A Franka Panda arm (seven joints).
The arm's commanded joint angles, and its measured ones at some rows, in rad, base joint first. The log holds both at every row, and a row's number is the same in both.
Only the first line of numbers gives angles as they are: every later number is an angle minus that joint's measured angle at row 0.
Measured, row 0: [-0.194 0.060 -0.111 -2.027 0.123 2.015 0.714]
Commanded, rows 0 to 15: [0.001 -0.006 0.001 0.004 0.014 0.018 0.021]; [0.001 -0.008 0.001 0.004 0.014 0.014 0.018]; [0.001 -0.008 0.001 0.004 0.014 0.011 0.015]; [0.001 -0.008 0.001 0.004 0.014 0.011 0.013]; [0.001 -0.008 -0.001 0.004 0.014 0.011 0.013]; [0.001 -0.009 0.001 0.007 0.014 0.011 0.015]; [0.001 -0.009 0.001 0.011 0.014 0.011 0.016]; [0.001 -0.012 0.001 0.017 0.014 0.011 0.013]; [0.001 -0.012 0.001 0.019 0.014 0.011 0.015]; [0.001 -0.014 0.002 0.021 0.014 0.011 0.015]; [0.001 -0.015 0.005 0.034 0.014 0.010 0.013]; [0.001 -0.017 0.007 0.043 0.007 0.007 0.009]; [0.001 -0.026 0.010 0.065 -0.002 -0.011 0.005]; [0.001 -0.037 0.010 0.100 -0.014 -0.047 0.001]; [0.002 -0.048 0.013 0.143 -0.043 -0.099 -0.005]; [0.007 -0.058 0.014 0.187 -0.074 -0.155 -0.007]
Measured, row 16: [0.004 -0.019 0.003 0.076 -0.011 -0.020 -0.001]
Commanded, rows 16 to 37: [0.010 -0.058 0.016 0.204 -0.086 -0.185 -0.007]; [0.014 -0.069 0.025 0.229 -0.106 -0.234 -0.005]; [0.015 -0.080 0.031 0.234 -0.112 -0.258 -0.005]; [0.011 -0.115 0.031 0.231 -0.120 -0.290 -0.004]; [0.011 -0.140 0.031 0.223 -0.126 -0.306 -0.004]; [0.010 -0.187 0.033 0.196 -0.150 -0.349 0.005]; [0.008 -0.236 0.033 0.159 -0.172 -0.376 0.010]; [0.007 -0.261 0.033 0.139 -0.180 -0.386 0.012]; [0.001 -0.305 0.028 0.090 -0.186 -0.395 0.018]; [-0.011 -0.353 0.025 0.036 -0.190 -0.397 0.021]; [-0.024 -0.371 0.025 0.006 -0.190 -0.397 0.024]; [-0.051 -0.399 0.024 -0.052 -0.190 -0.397 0.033]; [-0.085 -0.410 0.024 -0.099 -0.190 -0.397 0.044]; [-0.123 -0.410 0.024 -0.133 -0.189 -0.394 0.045]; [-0.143 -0.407 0.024 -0.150 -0.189 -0.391 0.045]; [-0.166 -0.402 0.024 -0.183 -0.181 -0.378 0.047]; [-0.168 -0.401 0.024 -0.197 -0.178 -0.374 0.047]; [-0.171 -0.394 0.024 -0.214 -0.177 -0.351 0.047]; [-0.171 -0.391 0.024 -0.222 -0.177 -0.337 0.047]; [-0.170 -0.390 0.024 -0.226 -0.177 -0.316 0.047]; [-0.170 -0.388 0.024 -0.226 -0.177 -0.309 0.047]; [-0.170 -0.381 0.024 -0.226 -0.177 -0.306 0.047]
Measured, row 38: [-0.167 -0.383 0.009 -0.211 -0.178 -0.341 0.029]
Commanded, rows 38 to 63: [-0.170 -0.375 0.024 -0.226 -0.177 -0.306 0.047]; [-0.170 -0.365 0.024 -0.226 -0.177 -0.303 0.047]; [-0.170 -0.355 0.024 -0.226 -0.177 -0.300 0.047]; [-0.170 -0.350 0.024 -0.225 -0.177 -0.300 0.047]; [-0.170 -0.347 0.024 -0.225 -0.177 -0.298 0.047]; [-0.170 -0.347 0.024 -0.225 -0.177 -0.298 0.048]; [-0.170 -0.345 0.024 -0.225 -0.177 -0.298 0.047]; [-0.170 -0.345 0.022 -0.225 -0.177 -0.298 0.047]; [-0.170 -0.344 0.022 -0.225 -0.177 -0.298 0.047]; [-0.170 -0.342 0.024 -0.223 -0.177 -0.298 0.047]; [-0.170 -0.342 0.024 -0.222 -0.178 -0.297 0.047]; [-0.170 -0.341 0.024 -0.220 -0.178 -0.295 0.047]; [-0.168 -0.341 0.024 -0.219 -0.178 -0.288 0.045]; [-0.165 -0.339 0.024 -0.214 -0.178 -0.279 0.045]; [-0.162 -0.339 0.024 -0.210 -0.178 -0.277 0.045]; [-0.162 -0.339 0.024 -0.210 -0.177 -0.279 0.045]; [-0.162 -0.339 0.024 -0.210 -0.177 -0.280 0.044]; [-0.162 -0.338 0.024 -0.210 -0.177 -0.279 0.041]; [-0.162 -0.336 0.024 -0.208 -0.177 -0.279 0.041]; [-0.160 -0.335 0.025 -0.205 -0.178 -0.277 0.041]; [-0.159 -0.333 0.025 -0.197 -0.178 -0.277 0.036]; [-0.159 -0.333 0.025 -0.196 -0.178 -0.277 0.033]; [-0.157 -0.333 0.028 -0.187 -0.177 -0.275 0.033]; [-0.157 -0.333 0.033 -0.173 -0.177 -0.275 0.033]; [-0.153 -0.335 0.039 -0.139 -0.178 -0.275 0.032]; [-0.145 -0.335 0.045 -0.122 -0.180 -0.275 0.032]
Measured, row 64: [-0.157 -0.343 0.018 -0.202 -0.177 -0.276 0.029]
